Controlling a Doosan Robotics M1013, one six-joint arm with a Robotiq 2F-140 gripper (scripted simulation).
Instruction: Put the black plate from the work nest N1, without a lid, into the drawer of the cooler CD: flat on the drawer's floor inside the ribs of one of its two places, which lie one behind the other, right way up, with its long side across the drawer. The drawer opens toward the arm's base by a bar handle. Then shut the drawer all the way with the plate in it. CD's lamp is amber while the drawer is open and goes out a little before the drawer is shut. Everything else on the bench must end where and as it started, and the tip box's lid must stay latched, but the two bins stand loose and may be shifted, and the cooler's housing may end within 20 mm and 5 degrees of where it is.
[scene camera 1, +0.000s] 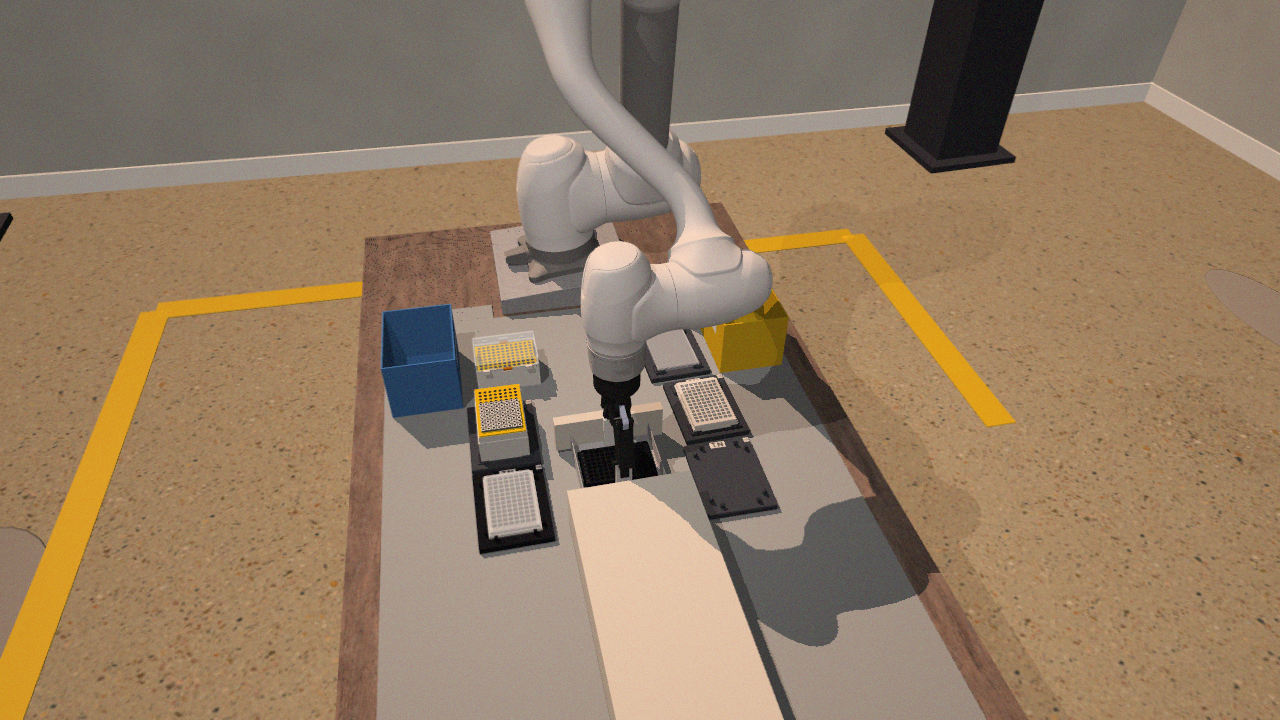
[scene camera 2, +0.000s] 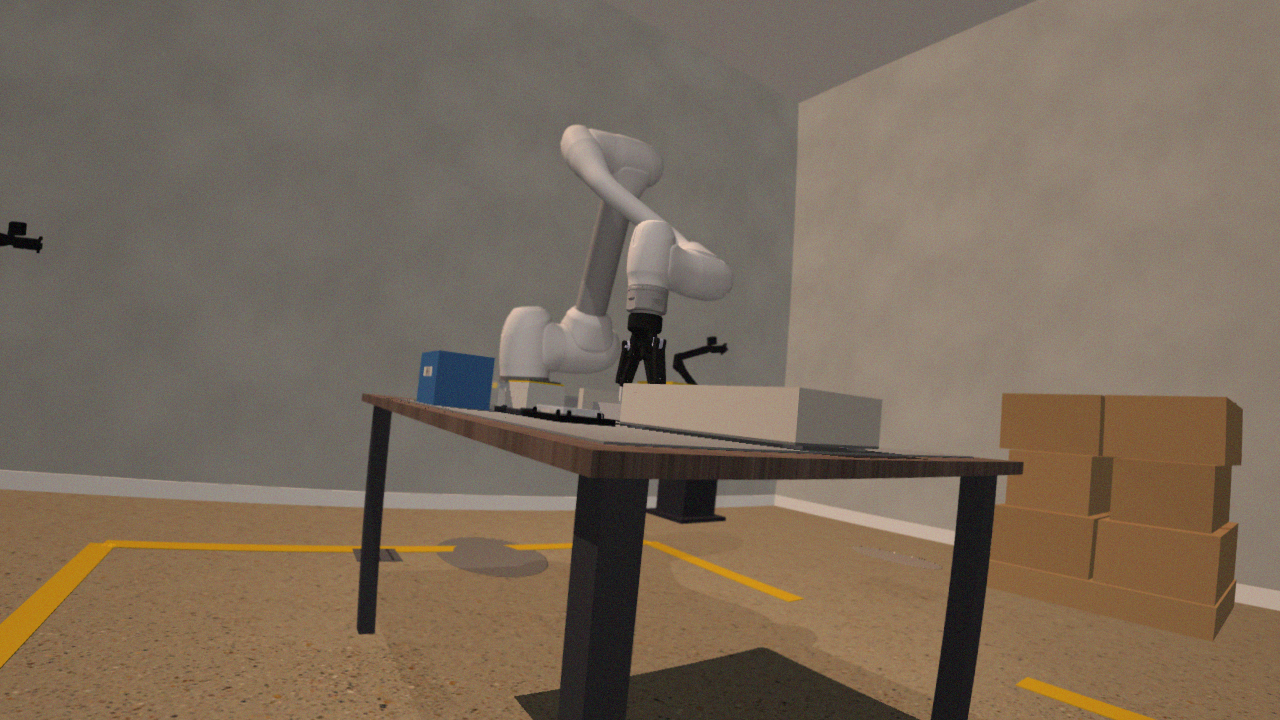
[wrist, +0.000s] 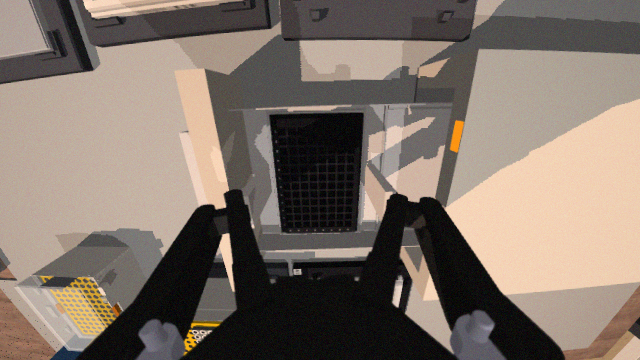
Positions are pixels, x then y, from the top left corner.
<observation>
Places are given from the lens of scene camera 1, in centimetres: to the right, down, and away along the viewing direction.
gripper (scene camera 1: 617, 465): -4, 18, 146
cooler CD (scene camera 1: 668, 628): 4, 36, 114
black plate (scene camera 1: 594, 464): -8, 18, 145
yellow bin (scene camera 1: 756, 340): 23, -4, 164
blue bin (scene camera 1: 419, 365): -40, 1, 150
The marked spots on the cooler CD and the blue bin are 67 cm apart.
</observation>
